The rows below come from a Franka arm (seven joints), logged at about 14 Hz.
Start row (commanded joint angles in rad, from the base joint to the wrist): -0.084 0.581 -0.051 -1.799 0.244 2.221 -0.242
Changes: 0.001 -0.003 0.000 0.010 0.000 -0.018 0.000; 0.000 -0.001 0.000 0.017 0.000 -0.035 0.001; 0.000 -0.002 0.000 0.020 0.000 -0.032 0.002; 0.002 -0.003 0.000 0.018 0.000 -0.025 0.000; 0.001 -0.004 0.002 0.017 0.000 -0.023 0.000; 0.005 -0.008 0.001 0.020 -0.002 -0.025 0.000; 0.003 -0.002 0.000 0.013 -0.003 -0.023 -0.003; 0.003 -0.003 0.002 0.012 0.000 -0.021 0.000; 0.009 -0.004 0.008 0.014 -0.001 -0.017 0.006; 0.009 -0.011 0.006 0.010 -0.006 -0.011 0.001; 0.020 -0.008 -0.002 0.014 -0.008 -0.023 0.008; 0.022 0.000 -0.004 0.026 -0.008 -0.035 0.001
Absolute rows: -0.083 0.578 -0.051 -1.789 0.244 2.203 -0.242; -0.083 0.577 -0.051 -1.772 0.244 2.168 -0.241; -0.083 0.575 -0.051 -1.752 0.244 2.136 -0.239; -0.081 0.572 -0.051 -1.734 0.244 2.111 -0.239; -0.080 0.568 -0.049 -1.717 0.244 2.088 -0.239; -0.075 0.560 -0.048 -1.697 0.242 2.063 -0.239; -0.072 0.558 -0.048 -1.684 0.239 2.040 -0.242; -0.069 0.555 -0.046 -1.672 0.239 2.019 -0.242; -0.060 0.551 -0.038 -1.658 0.238 2.002 -0.236; -0.051 0.540 -0.032 -1.648 0.232 1.991 -0.235; -0.031 0.532 -0.034 -1.634 0.224 1.968 -0.227; -0.009 0.532 -0.038 -1.608 0.216 1.933 -0.226
